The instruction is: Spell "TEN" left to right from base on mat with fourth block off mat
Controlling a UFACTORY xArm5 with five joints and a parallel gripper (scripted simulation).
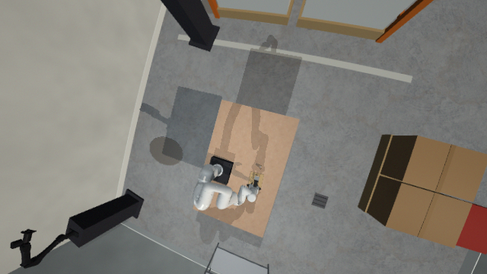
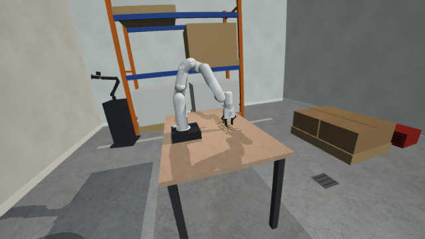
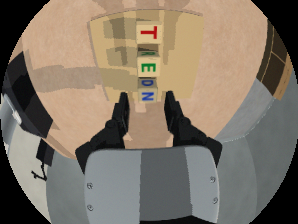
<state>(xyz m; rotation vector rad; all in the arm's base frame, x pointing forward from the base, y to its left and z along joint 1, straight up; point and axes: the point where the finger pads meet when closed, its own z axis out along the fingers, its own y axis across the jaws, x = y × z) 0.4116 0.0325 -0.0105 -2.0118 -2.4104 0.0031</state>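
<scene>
The tan mat lies 50 mm below my hand and 40 mm to the left of it.
</scene>
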